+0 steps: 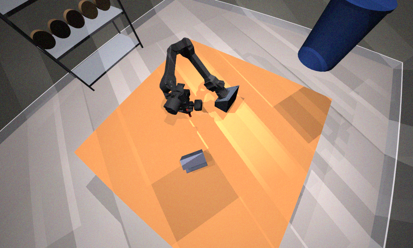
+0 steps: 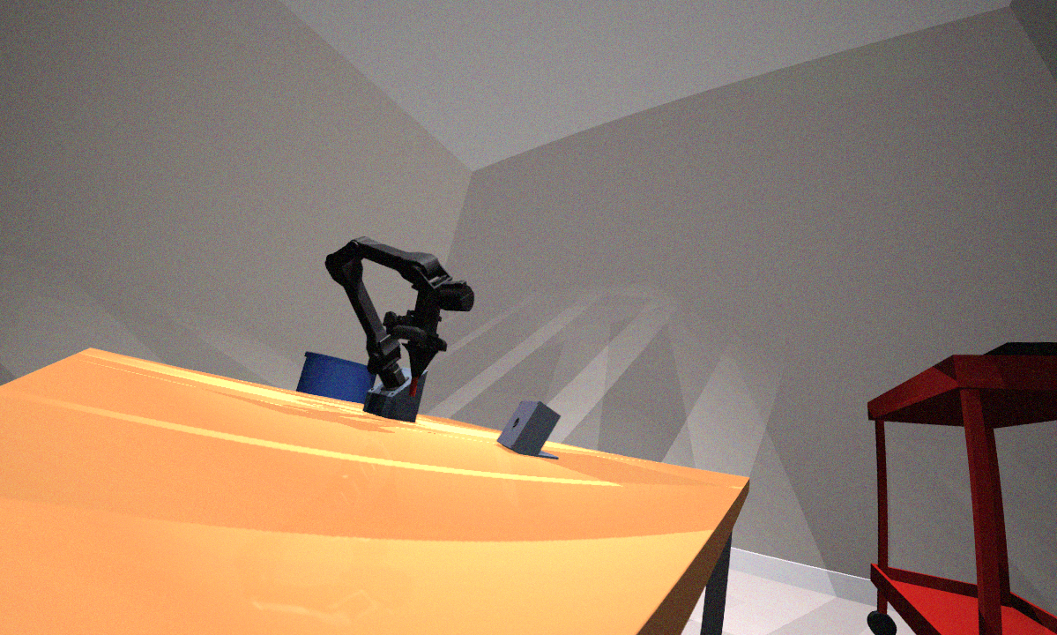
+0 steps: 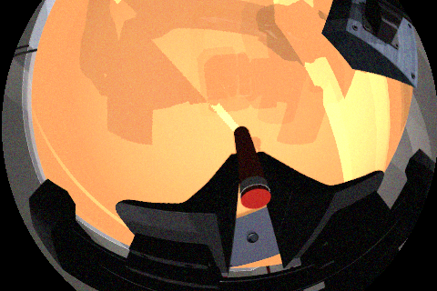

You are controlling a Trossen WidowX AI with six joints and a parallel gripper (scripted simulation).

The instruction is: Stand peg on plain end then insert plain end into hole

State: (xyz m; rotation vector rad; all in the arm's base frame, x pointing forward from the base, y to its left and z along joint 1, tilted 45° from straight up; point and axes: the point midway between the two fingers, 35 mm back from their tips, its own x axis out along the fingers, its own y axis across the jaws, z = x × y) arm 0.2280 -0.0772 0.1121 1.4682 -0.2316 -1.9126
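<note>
Right now my gripper tip is 22 cm short of the sloped grey-blue panel, 15 cm to the right of it and 6 cm above it. Round my gripper tip: red peg (2 cm above).
</note>
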